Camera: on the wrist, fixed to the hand. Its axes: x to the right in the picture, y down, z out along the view.
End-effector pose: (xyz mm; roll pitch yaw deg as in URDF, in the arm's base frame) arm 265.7 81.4 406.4 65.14 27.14 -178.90
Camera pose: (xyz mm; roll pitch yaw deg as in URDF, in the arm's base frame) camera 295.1 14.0 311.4 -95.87 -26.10 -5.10
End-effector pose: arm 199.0 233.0 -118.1 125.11 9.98 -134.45
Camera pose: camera 269.6 136.0 -111.3 -157.84 -14.33 41.87
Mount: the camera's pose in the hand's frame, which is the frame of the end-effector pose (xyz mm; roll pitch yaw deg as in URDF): 18.3 -59.8 -102.6 -33.58 5.43 178.47
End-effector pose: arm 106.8 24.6 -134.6 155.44 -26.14 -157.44
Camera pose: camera 156.7 -59.7 -65.1 170.68 20.56 21.63
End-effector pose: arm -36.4 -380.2 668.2 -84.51 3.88 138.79
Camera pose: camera 18.4 -284.8 716.6 50.74 -1.83 -35.95
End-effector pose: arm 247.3 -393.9 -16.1 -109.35 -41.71 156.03
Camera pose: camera 321.1 -342.4 63.6 80.79 41.11 -16.49
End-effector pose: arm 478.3 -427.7 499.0 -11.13 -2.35 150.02
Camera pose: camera 498.5 -348.8 410.7 -22.42 7.97 -30.43
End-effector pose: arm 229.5 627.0 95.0 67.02 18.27 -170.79
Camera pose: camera 253.2 558.8 -1.1 -98.73 -17.47 3.34
